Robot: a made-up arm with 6 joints. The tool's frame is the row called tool.
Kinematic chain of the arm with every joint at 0, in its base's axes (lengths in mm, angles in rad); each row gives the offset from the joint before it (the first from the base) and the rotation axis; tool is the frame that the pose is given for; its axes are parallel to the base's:
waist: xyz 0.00 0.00 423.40 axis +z
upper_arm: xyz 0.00 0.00 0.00 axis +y
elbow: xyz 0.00 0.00 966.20 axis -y
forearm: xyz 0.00 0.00 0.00 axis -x
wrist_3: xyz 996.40 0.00 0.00 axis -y
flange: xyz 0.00 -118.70 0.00 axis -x
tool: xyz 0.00 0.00 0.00
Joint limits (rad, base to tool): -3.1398..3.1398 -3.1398..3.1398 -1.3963..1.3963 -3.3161..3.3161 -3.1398..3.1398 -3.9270..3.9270
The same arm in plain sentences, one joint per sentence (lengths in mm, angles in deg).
The arm has six revolute joints in a row. What follows holds with every joint at zero, and every direction is one of the base frame's.
The first joint lies 423.4 mm along +z from the base frame's origin and turns about +z, from -179.9 to 179.9 deg.
The second joint lies at the same point as the first joint and turns about +y, from -179.9 to 179.9 deg.
The third joint lies 966.2 mm along +z from the second joint and turns about -y, from -80 to 80 deg.
The fourth joint lies at the same point as the third joint and turns about -x, from -190 to 190 deg.
The fifth joint lies 996.4 mm along +x from the fourth joint and turns about -y, from -179.9 to 179.9 deg.
The sixth joint lies 118.7 mm along -y from the fifth joint and turns about -x, from -225 to 225 deg.
The tool frame, which is the frame that the pose is given for, lies at the same point as the sixth joint; its axes are parallel to the base frame's.

